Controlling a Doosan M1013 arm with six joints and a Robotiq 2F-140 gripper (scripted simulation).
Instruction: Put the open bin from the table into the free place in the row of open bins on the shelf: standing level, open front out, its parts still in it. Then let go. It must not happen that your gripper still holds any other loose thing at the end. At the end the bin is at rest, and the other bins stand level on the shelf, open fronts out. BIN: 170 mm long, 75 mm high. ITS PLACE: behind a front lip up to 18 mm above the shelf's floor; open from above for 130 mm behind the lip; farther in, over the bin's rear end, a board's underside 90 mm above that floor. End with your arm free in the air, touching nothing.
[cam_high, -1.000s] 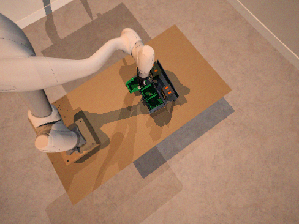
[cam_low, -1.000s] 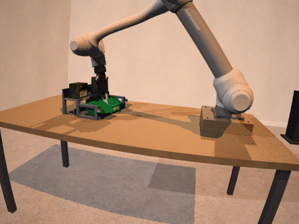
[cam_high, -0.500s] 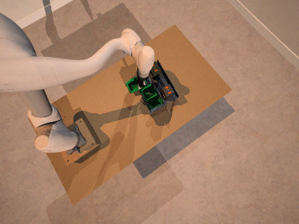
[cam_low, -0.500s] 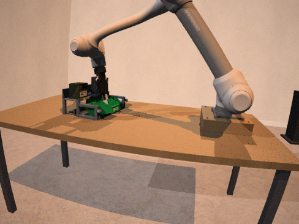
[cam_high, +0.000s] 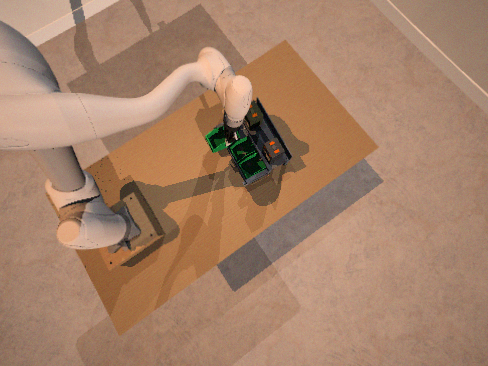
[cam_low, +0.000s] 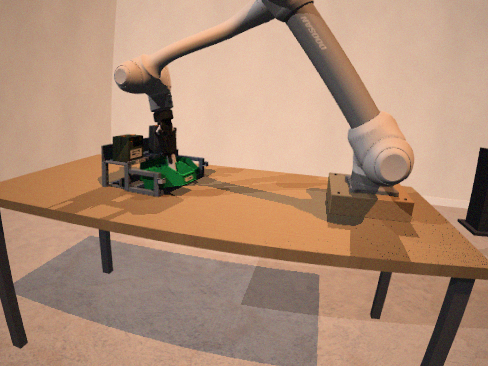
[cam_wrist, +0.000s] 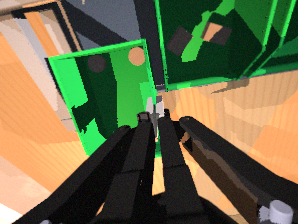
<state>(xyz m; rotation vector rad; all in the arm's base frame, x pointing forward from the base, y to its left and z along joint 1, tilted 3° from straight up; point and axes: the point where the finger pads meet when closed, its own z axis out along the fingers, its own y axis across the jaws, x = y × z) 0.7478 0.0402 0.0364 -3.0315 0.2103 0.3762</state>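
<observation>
Right now the shelf lip is 2 cm behind my hand, 6 cm to the right of it and 9 cm below it.
</observation>
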